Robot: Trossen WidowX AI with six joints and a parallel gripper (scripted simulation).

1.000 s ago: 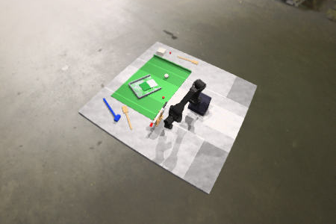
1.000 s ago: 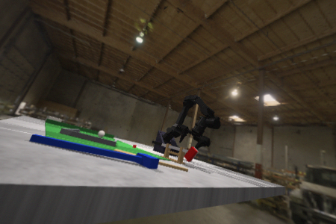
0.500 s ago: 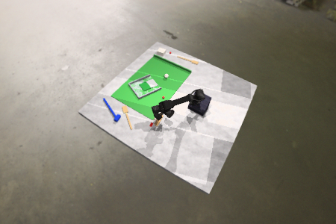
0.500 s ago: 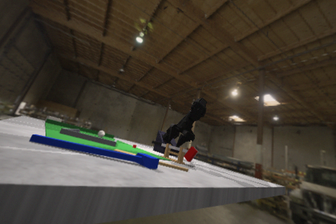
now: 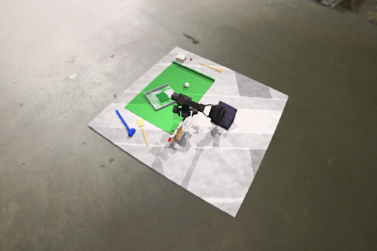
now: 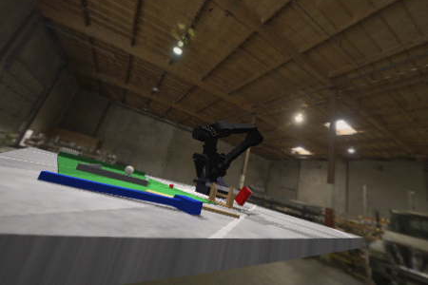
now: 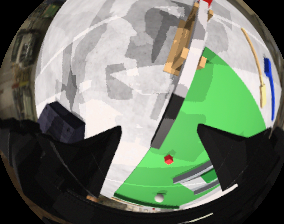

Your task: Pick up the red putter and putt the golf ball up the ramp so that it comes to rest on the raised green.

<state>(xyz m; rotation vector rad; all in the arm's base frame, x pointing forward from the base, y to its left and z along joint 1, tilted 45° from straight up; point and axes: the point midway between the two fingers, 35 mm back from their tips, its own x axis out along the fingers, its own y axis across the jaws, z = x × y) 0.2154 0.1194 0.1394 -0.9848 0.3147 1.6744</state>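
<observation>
My gripper tip is 1 cm past the wooden stand, 13 cm to the right of it and 5 cm above it. The rest, counted from my gripper tip: white golf ball 20 cm ahead, 35 cm to the right, 6 cm below; blue putter 39 cm ahead, 28 cm to the left, 7 cm below; white box 46 cm ahead, 67 cm to the right, 6 cm below.
</observation>
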